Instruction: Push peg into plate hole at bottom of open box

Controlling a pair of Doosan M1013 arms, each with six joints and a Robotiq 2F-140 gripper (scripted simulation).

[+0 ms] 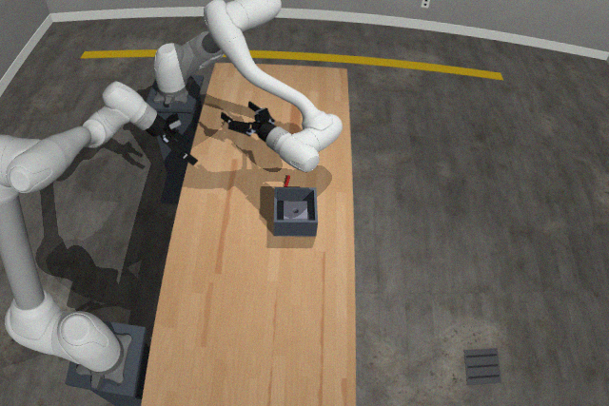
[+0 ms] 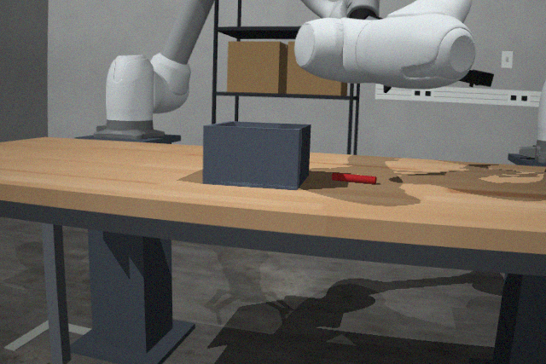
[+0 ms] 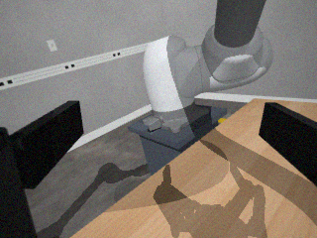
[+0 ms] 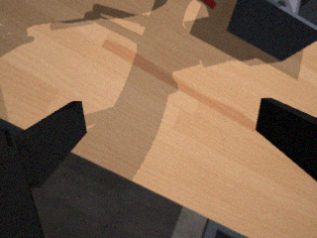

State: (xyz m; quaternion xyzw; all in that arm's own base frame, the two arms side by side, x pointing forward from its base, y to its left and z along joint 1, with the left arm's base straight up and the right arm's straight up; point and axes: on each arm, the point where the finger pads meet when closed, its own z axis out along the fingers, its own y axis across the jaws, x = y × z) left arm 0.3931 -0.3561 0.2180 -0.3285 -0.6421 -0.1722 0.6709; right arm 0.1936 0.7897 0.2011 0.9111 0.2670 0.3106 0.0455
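Observation:
My left gripper is now 220 mm short of the red peg, 210 mm above it and 200 mm to the left of it. Also, from my left hand: grey box (370 mm to the right, 260 mm ahead, 190 mm below); grey plate (370 mm to the right, 260 mm ahead, 170 mm below).

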